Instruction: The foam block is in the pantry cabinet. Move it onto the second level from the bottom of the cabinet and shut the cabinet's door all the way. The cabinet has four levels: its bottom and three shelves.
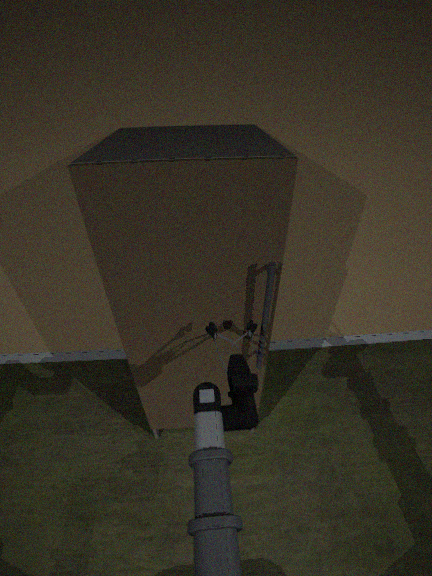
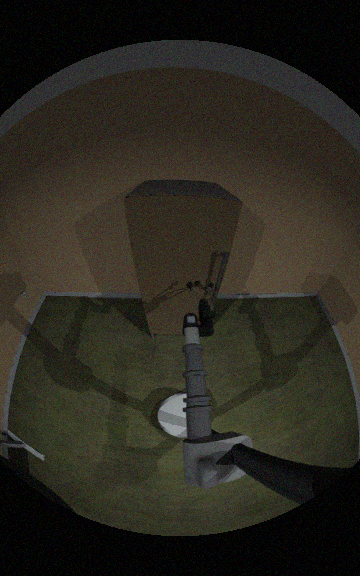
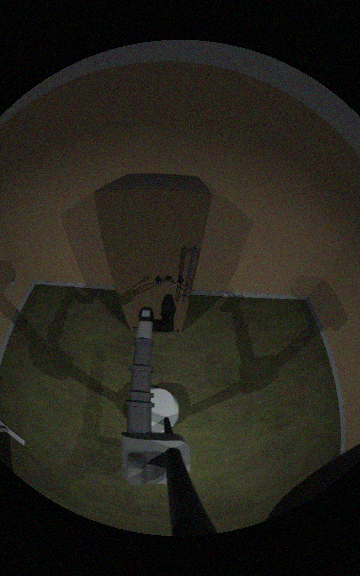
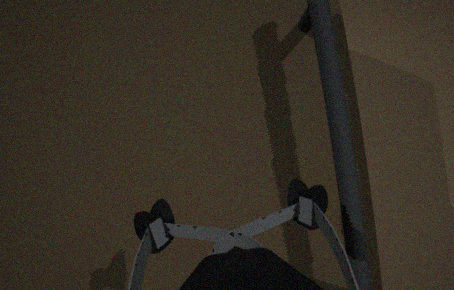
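Where they show: gripper, between the fingertips: (image 1: 230, 322) (image 2: 199, 281) (image 3: 169, 276) (image 4: 230, 206); robot's base, origin of its link: (image 2: 182, 413) (image 3: 154, 408).
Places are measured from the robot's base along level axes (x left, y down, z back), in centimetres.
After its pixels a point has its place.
The pantry cabinet (image 1: 180, 225) {x 4.2, y -121.1, z -78.3 cm} (image 2: 175, 235) {x 5.3, y -116.6, z -78.3 cm} (image 3: 150, 225) {x 1.6, y -118.6, z -78.3 cm} stands against the wall, its front facing me. Its door (image 4: 125, 125) {x 1.0, y -99.2, z -78.2 cm} looks shut; a slight gap could not be told in this dim light. The upright grey bar handle (image 1: 269, 305) {x -20.6, y -96.6, z -72.3 cm} (image 2: 221, 275) {x -23.7, y -90.4, z -78.0 cm} (image 3: 191, 270) {x -22.2, y -90.9, z -77.9 cm} (image 4: 336, 105) {x -19.7, y -97.4, z -72.3 cm} is on the door's right side. My gripper (image 1: 231, 329) {x -9.0, y -90.0, z -72.8 cm} (image 2: 200, 285) {x -9.0, y -90.0, z -72.8 cm} (image 3: 169, 279) {x -9.0, y -90.0, z -72.8 cm} (image 4: 230, 206) {x -9.0, y -90.0, z -72.8 cm} is open and empty in front of the lower door. Both fingers are left of the handle, the right one close to it; contact cannot be told. The foam block and the levels do not show.
The wall (image 1: 380, 240) {x -98.9, y -81.2, z -136.3 cm} runs behind the cabinet, with a pale skirting board (image 1: 370, 339) {x -119.6, y -1.7, z -134.7 cm} at its foot. The telescoping arm (image 1: 212, 485) {x -0.1, y -100.5, z -25.2 cm} reaches over the green floor (image 1: 320, 475) {x -53.7, y 2.7, z -55.1 cm}. A white round disc (image 2: 171, 416) {x 9.2, y -18.7, z 0.9 cm} (image 3: 166, 404) {x -10.4, y -18.7, z -5.1 cm} shows beside the arm. Shadows cross the door, wall and floor.
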